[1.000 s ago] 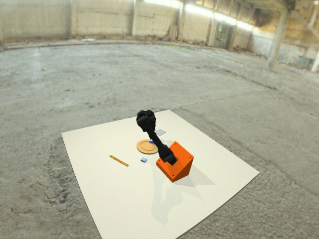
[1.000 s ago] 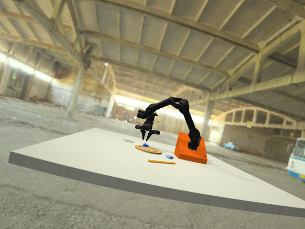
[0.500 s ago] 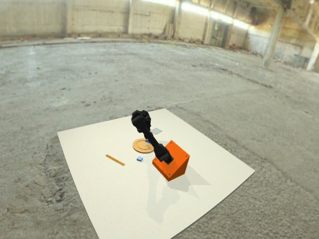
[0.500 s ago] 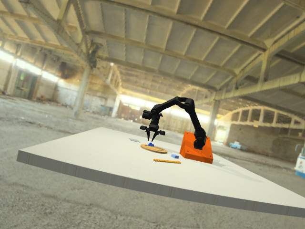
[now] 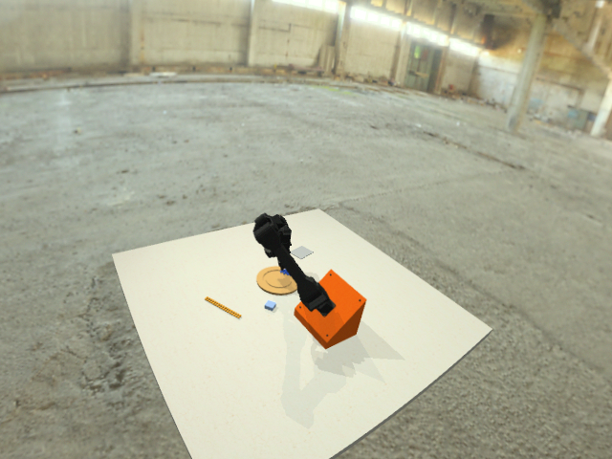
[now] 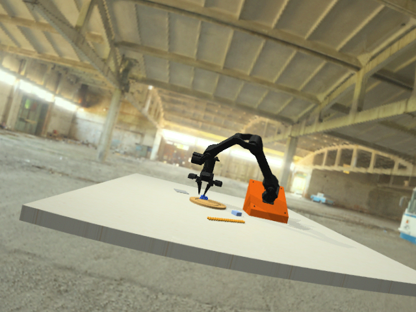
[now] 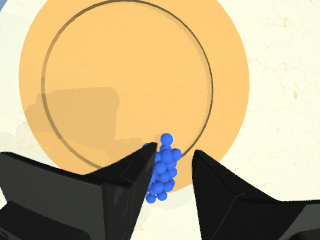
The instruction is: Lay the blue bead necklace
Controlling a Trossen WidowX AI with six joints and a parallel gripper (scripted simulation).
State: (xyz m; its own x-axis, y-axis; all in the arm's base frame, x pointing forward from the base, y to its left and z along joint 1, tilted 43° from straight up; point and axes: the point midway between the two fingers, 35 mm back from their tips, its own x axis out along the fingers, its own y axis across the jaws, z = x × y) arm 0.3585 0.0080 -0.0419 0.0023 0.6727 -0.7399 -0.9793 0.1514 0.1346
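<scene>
Right now the round tan bead board is 4 cm behind my gripper tip, 3 cm to the left of it and 2 cm below it. From my gripper tip the other things lie so: flat grey tile: 20 cm to the right, 12 cm ahead, 3 cm below; small light-blue block: 18 cm behind, 15 cm to the left, 3 cm below.
</scene>
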